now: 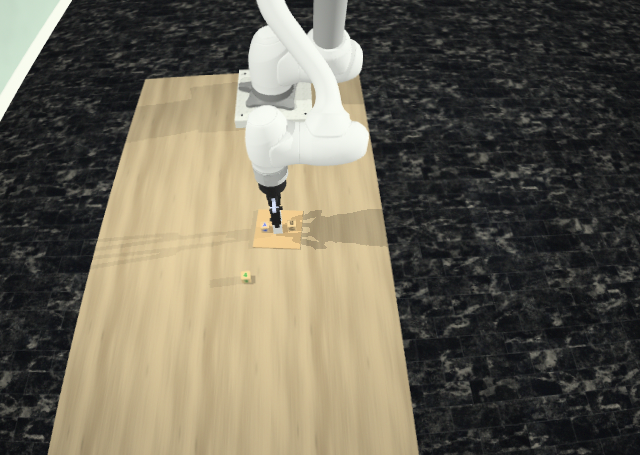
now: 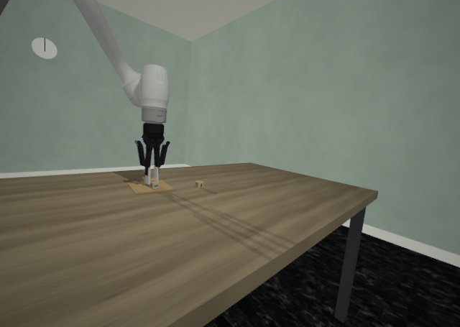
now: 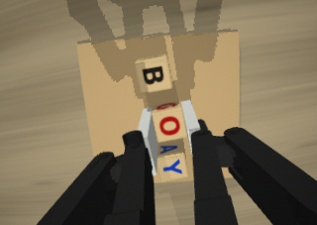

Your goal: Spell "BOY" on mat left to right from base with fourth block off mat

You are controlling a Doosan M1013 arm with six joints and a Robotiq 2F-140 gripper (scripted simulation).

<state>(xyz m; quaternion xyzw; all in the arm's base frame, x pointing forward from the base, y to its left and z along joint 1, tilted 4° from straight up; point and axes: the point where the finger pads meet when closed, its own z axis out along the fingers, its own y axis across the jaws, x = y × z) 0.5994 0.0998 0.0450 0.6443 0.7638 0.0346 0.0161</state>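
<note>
The tan square mat is 1 cm behind my hand and 4 cm below it.
</note>
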